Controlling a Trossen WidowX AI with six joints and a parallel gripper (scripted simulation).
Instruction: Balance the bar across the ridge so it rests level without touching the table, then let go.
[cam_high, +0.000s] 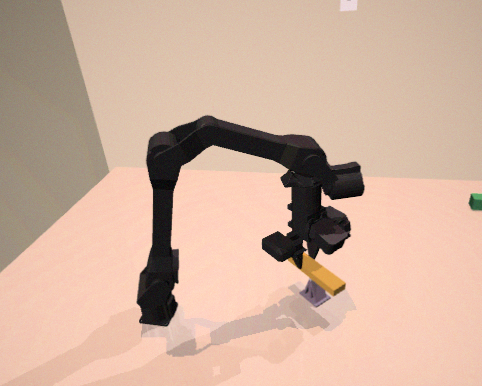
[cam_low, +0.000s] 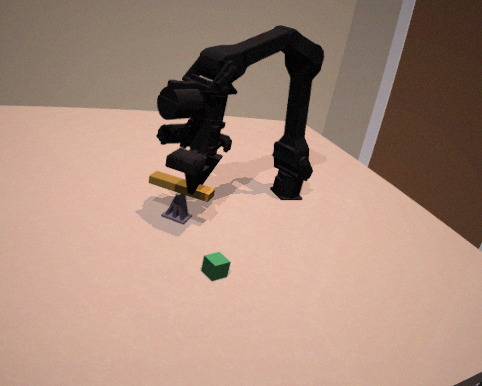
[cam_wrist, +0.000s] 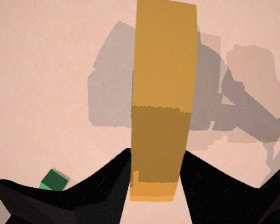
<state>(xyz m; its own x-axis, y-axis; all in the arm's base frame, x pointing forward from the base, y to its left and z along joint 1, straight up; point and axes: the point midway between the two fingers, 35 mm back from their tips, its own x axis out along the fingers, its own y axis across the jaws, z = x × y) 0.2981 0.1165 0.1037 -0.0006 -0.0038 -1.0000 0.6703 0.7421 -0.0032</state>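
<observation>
Right now the bar is 2 cm ahead of my gripper tip and 2 cm to the right of it. From my gripper tip the other things lie so: green cube 1 cm ahead, 18 cm to the left, 5 cm below.
</observation>
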